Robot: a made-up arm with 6 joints.
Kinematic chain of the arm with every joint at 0, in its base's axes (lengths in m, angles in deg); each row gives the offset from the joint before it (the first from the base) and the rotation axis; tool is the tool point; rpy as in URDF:
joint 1: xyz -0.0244 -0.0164 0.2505 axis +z
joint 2: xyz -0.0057 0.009 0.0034 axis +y
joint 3: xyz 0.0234 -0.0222 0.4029 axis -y
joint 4: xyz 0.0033 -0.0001 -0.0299 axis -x
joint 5: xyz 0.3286 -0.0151 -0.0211 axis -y
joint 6: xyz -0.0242 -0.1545 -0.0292 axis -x
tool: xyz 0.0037 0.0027 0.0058 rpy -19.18 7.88 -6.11
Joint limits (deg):
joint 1: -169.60..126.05
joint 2: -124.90..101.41
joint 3: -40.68..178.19
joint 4: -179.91..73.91
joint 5: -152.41..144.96
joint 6: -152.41..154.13
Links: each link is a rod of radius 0.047 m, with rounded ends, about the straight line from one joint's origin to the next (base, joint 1, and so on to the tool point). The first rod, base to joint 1, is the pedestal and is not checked.
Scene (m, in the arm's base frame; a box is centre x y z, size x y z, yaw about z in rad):
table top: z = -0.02
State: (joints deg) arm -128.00 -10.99 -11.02 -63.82 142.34 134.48
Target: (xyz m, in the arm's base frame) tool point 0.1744 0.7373 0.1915
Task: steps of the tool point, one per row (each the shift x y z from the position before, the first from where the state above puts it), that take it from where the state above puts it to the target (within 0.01 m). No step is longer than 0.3 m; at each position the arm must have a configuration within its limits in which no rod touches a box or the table.
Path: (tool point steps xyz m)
1: 0.0355 0.0447 0.1638
2: 0.0786 0.1151 0.1357
3: 0.1052 0.1742 0.0683
4: 0.1081 0.2058 -0.0263
5: 0.0863 0.1980 -0.1291
6: 0.0455 0.1478 -0.2182
7: -0.0050 0.0619 -0.2738

